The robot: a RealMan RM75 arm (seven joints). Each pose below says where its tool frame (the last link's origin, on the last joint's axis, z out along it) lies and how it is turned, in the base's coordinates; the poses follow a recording.
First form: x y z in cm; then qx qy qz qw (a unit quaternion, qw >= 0).
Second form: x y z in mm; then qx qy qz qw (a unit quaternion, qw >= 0). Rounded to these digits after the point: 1 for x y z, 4 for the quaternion.
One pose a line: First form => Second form
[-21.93, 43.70, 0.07, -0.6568, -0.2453, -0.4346, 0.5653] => [-219.3, 437.0, 0.7, -0.6568, -0.2453, -0.4346, 0.5653]
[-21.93, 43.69, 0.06, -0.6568, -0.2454, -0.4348, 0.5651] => [-219.3, 436.9, 0.6, -0.6568, -0.2454, -0.4348, 0.5651]
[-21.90, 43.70, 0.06, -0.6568, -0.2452, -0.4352, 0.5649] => [-219.0, 437.0, 0.6, -0.6568, -0.2452, -0.4352, 0.5649]
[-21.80, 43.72, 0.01, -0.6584, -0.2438, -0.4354, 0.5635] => [-218.0, 437.2, 0.1, -0.6584, -0.2438, -0.4354, 0.5635]
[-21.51, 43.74, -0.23, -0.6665, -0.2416, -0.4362, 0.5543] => [-215.1, 437.4, -2.3, -0.6665, -0.2416, -0.4362, 0.5543]
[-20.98, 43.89, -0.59, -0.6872, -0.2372, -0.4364, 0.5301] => [-209.8, 438.9, -5.9, -0.6872, -0.2372, -0.4364, 0.5301]
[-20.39, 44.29, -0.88, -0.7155, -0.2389, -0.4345, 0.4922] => [-203.9, 442.9, -8.8, -0.7155, -0.2389, -0.4345, 0.4922]
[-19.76, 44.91, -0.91, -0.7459, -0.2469, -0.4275, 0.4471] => [-197.6, 449.1, -9.1, -0.7459, -0.2469, -0.4275, 0.4471]
